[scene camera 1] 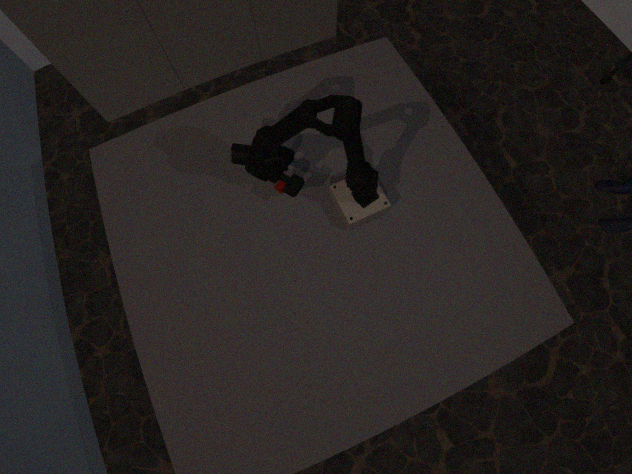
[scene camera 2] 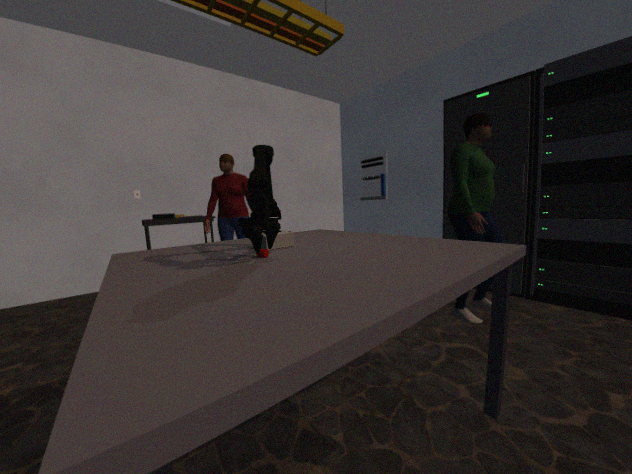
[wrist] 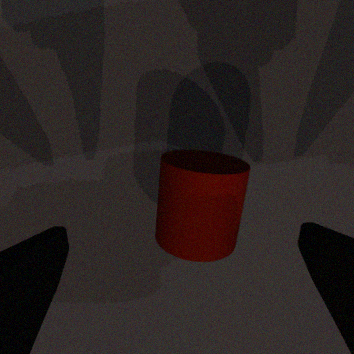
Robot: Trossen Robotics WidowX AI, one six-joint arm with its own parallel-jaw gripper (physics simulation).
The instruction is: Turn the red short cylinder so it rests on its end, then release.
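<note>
The red short cylinder lies on its side on the table. In the wrist view its curved side faces the camera and one dark end shows at the top; in scene camera 2 it looks round. My gripper is open and low over the cylinder. In the wrist view the cylinder shows between the two dark fingers, with a gap on each side, somewhat nearer the right finger. In scene camera 1 the arm hides part of the area around it.
The arm's pale base plate is beside the cylinder. The dark arm arches behind. A person in red, a person in green and a dark server rack stand beyond the table.
</note>
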